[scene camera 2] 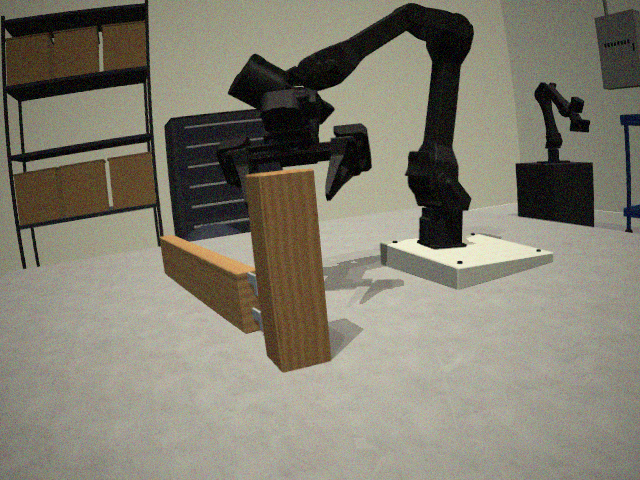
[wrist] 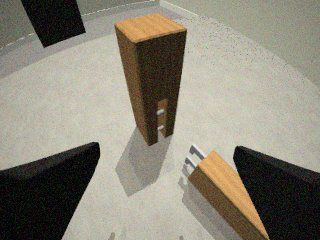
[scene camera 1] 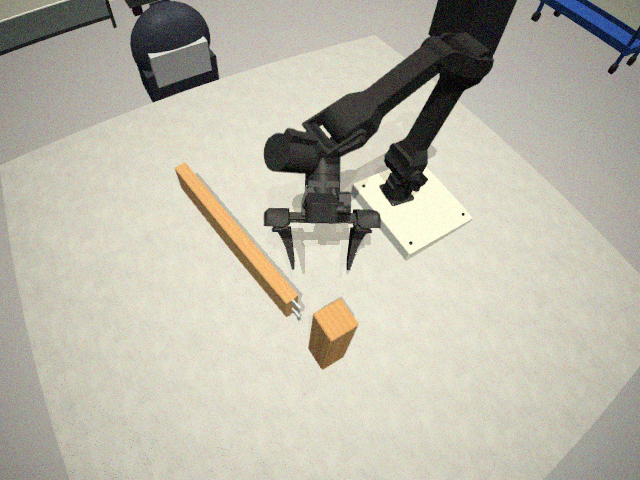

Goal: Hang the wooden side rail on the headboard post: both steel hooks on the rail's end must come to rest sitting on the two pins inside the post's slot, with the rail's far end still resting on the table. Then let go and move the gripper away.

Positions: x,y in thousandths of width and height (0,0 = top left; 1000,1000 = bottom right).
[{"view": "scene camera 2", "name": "gripper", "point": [448,420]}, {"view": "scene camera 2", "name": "wooden side rail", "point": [357,599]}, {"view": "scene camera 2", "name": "headboard post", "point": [441,428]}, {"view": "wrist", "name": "gripper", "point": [523,635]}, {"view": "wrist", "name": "headboard post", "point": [473,198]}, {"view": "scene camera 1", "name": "gripper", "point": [501,561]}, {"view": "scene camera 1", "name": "wooden side rail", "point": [438,609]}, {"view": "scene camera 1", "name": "headboard post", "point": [521,680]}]
